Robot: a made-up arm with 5 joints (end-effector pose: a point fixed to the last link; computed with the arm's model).
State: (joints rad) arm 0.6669 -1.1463 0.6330 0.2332 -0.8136
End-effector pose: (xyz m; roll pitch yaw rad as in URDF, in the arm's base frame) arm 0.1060 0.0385 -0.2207 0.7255 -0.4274 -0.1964
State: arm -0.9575 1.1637 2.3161 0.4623 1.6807
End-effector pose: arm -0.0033 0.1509 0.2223 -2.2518 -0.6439 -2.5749
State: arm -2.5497 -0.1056 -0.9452 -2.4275 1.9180
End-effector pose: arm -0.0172 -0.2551 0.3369 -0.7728 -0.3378 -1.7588
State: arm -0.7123 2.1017 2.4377 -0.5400 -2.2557
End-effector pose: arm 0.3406 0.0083 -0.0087 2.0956 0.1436 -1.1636
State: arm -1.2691 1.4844 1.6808 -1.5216 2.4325
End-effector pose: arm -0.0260 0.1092 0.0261 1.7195 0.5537 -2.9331
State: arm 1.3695 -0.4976 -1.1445 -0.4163 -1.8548
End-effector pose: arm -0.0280 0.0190 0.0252 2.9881 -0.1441 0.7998
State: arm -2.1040 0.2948 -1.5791 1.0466 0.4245
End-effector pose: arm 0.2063 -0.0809 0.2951 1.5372 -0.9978 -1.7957
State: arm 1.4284 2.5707 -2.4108 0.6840 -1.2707
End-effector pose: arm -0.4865 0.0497 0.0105 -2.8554 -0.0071 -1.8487
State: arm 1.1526 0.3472 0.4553 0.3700 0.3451
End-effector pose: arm 0.0369 0.0061 -0.2992 -0.2573 0.2760 -0.0862
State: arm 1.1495 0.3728 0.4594 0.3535 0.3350
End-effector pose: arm 0.0374 0.0116 -0.3002 -0.2701 0.2861 -0.0588
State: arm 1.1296 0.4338 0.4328 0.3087 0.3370
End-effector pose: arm 0.0372 0.0153 -0.3057 -0.3263 0.3289 -0.0339
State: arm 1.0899 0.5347 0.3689 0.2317 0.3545
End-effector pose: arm 0.0364 0.0136 -0.3146 -0.4463 0.4041 -0.0311
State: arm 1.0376 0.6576 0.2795 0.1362 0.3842
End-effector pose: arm 0.0364 0.0031 -0.3212 -0.6305 0.4818 -0.0766
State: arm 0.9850 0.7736 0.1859 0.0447 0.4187
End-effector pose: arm 0.0383 -0.0138 -0.3207 -0.8430 0.5253 -0.1683
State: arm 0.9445 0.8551 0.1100 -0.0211 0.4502
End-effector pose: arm 0.0409 -0.0300 -0.3148 -1.0162 0.5275 -0.2637
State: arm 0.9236 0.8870 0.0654 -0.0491 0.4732
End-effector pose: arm 0.0424 -0.0405 -0.3095 -1.1015 0.5138 -0.3233
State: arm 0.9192 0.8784 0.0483 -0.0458 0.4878
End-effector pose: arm 0.0422 -0.0454 -0.3077 -1.1104 0.5038 -0.3466
